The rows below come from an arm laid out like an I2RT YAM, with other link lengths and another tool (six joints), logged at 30 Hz.
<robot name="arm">
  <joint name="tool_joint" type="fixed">
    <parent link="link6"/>
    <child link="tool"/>
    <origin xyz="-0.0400 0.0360 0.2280" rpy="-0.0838 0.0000 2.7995"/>
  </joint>
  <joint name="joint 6" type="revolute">
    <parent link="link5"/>
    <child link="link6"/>
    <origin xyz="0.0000 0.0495 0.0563" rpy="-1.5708 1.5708 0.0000"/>
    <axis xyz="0 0 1"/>
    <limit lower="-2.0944" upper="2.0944"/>
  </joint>
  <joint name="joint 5" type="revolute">
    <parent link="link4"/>
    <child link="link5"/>
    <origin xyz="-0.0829 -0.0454 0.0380" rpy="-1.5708 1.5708 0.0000"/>
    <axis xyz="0 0 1"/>
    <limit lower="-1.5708" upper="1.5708"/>
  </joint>
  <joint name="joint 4" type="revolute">
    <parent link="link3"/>
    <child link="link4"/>
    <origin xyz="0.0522 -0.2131 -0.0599" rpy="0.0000 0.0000 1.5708"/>
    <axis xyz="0 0 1"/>
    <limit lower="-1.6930" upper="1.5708"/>
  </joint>
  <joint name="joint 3" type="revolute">
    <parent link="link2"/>
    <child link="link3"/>
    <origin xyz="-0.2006 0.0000 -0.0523" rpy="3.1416 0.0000 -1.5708"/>
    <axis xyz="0 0 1"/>
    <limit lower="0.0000" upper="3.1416"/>
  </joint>
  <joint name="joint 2" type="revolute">
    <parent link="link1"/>
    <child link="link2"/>
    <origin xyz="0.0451 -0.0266 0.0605" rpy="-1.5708 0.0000 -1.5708"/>
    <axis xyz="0 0 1"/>
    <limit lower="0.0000" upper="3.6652"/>
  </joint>
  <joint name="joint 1" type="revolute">
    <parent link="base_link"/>
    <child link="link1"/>
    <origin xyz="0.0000 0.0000 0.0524" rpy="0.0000 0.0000 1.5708"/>
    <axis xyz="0 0 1"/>
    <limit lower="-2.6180" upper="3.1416"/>
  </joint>
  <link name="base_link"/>
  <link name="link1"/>
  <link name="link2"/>
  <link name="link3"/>
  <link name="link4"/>
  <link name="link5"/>
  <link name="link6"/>
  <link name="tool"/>
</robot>
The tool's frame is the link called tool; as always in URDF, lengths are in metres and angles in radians.
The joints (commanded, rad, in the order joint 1, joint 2, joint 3, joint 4, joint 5, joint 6), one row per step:
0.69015, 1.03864, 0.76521, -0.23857, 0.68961, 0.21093
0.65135, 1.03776, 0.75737, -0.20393, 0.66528, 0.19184
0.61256, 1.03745, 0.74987, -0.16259, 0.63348, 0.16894
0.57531, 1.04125, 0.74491, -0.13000, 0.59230, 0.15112
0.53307, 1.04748, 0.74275, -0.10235, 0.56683, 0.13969
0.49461, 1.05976, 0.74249, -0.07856, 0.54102, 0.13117
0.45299, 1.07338, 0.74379, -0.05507, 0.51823, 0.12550
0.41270, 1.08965, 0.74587, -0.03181, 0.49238, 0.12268
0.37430, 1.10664, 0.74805, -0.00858, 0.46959, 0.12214
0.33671, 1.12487, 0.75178, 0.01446, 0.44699, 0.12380
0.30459, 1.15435, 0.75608, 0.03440, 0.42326, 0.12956
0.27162, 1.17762, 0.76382, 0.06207, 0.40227, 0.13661
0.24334, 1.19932, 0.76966, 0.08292, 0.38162, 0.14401
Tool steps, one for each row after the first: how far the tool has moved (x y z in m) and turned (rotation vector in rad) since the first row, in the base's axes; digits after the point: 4 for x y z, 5 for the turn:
0.0076, -0.0067, 0.0029, 0.00864, -0.01320, -0.01032
0.0164, -0.0113, 0.0073, 0.01912, -0.03070, -0.01249
0.0242, -0.0137, 0.0090, 0.03041, -0.03942, -0.00636
0.0315, -0.0228, 0.0112, 0.03831, -0.04986, -0.02144
0.0381, -0.0308, 0.0112, 0.04436, -0.05423, -0.03338
0.0447, -0.0411, 0.0115, 0.05142, -0.06002, -0.05214
0.0512, -0.0504, 0.0109, 0.06092, -0.06410, -0.06770
0.0573, -0.0599, 0.0103, 0.07089, -0.06881, -0.08488
0.0633, -0.0693, 0.0099, 0.08259, -0.07433, -0.10209
0.0685, -0.0763, 0.0040, 0.09350, -0.06738, -0.11456
0.0755, -0.0841, 0.0046, 0.11067, -0.07768, -0.13022
0.0808, -0.0905, 0.0031, 0.12553, -0.08145, -0.14180

